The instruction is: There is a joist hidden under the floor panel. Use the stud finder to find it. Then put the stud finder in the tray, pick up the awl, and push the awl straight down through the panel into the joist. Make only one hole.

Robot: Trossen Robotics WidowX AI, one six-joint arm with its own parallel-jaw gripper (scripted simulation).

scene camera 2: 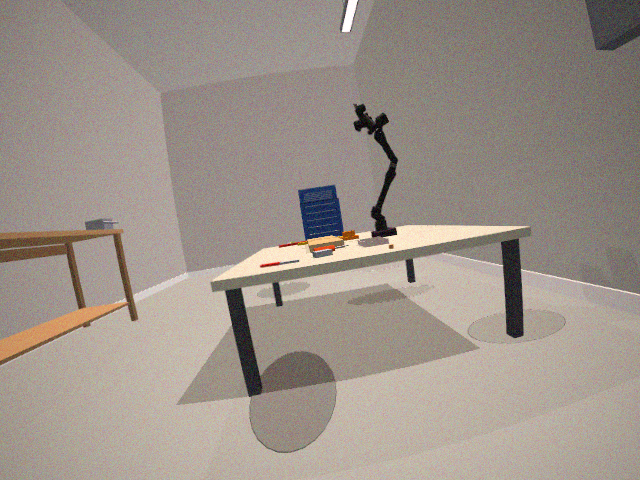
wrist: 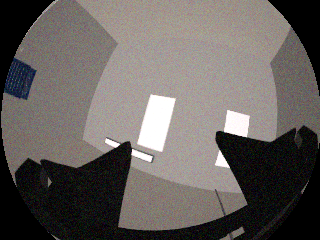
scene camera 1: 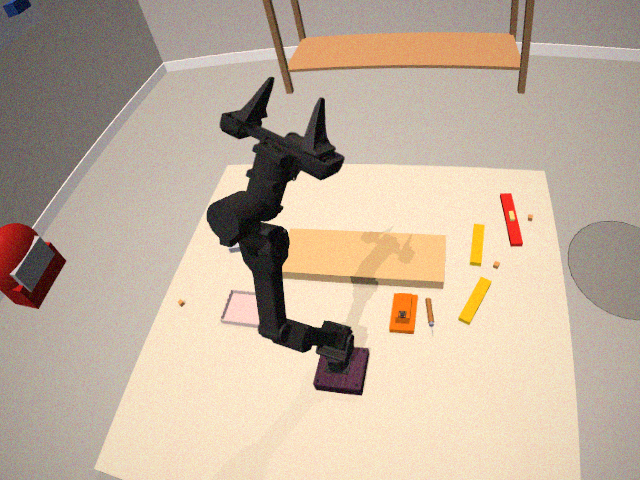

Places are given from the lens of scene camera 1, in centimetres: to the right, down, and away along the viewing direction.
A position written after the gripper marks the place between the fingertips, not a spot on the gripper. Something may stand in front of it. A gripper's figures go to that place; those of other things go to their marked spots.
gripper [scene camera 1: 296, 87]: -3, -21, 60
orange stud finder [scene camera 1: 402, 320]: 23, 22, 123
pink tray [scene camera 1: 240, 309]: -25, 22, 140
The marked spots on the pink tray and the orange stud finder are 51 cm apart.
